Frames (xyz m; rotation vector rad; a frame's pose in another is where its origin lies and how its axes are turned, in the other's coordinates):
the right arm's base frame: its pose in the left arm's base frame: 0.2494 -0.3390 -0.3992 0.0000 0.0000 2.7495
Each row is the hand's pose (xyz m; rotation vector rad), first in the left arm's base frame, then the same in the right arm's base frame.
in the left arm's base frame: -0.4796 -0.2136 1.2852 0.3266 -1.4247 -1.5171
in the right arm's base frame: 0.7216 0.1627 1.6844 1.3206 0.5920 1.4571
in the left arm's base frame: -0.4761 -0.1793 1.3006 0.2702 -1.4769 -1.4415
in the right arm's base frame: 0.7315 0.1296 1.6998 1.4070 0.5571 1.4889
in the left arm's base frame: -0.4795 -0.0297 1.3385 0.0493 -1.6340 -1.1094
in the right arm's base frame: 0.7918 -0.0073 1.7377 1.7416 0.4008 1.6332
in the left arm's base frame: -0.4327 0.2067 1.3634 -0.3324 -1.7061 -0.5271
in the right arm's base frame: 0.8389 -0.2436 1.7626 2.2243 0.0081 1.9104
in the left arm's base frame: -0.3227 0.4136 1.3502 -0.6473 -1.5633 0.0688
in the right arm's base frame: 0.8163 -0.4769 1.7494 -2.0986 0.4178 -1.8406
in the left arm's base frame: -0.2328 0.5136 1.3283 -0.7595 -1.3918 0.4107
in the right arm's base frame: 0.7714 -0.6036 1.7275 -1.7799 0.5574 -1.6730
